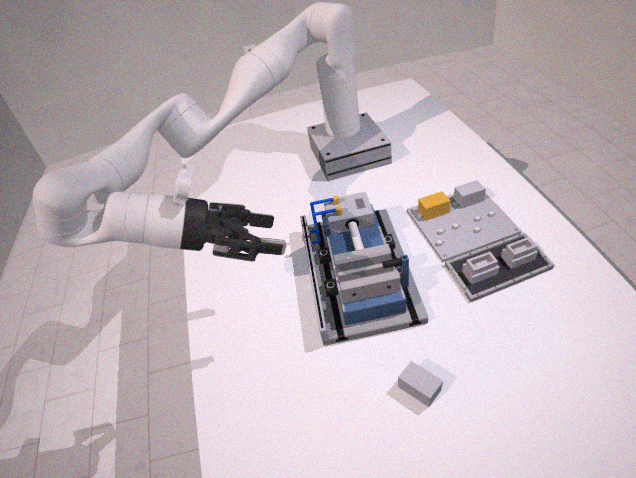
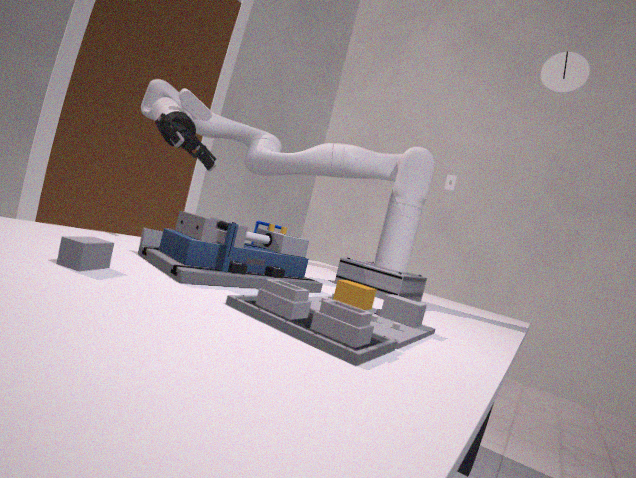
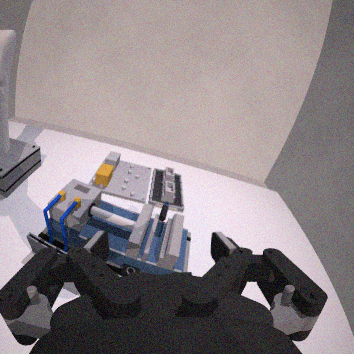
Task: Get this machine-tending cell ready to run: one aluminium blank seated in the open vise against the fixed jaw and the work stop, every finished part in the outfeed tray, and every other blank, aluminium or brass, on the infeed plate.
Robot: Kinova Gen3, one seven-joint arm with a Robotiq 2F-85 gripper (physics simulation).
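Where they show: gripper, fingertip midpoint: point(image 1: 278, 234) point(image 2: 197, 156) point(image 3: 159, 243); arm's base, link origin: point(image 1: 343, 128) point(image 2: 389, 268).
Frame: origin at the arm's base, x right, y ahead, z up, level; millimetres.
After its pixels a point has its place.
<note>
My gripper point(image 1: 275, 234) @(x 209, y 501, z 139 mm) point(image 2: 205, 157) @(x 209, y 501, z 139 mm) point(image 3: 159, 243) @(x 209, y 501, z 139 mm) is open and empty, held high beside the vise's hose side. The blue-and-grey vise has a fixed jaw point(image 1: 371, 288) @(x 84, y 551, z 16 mm) point(image 2: 194, 226) @(x 64, y 552, z 10 mm) point(image 3: 172, 241) and a moving jaw point(image 1: 362, 258) @(x 82, y 489, z 25 mm) apart from it; a narrow grey strip shows between, too unclear to identify. The work stop point(image 1: 405, 272) @(x 14, y 521, z -4 mm) point(image 2: 229, 247) @(x 7, y 518, z -8 mm) is a blue post. A brass blank point(image 1: 433, 205) @(x -111, y 350, z -25 mm) point(image 2: 354, 294) @(x -130, y 350, z -39 mm) point(image 3: 104, 174) @(x -94, y 343, z -24 mm) and an aluminium blank point(image 1: 469, 193) @(x -200, y 340, z -25 mm) point(image 2: 404, 309) @(x -219, y 340, z -37 mm) are on the infeed plate point(image 1: 462, 244) @(x -137, y 445, z -60 mm). Two finished parts point(image 1: 480, 271) @(x -129, y 539, z -37 mm) point(image 1: 519, 254) @(x -216, y 530, z -32 mm) stand in the outfeed tray point(image 1: 511, 283) @(x -182, y 570, z -59 mm). Another aluminium blank point(image 1: 420, 384) @(x 56, y 718, z -33 mm) point(image 2: 85, 253) @(x 23, y 719, z -45 mm) lies on the table.
The arm's base point(image 1: 349, 151) @(x 12, y 114, z -1 mm) point(image 2: 380, 277) @(x -42, y 116, z -20 mm) stands behind the vise. Blue hoses point(image 1: 314, 215) @(x 142, y 363, z 39 mm) point(image 3: 47, 220) @(x 142, y 328, z 18 mm) with yellow fittings rise at the vise's rear. The plate and tray adjoin each other on the vise's far side from my gripper. The robot arm extends sideways above the table edge.
</note>
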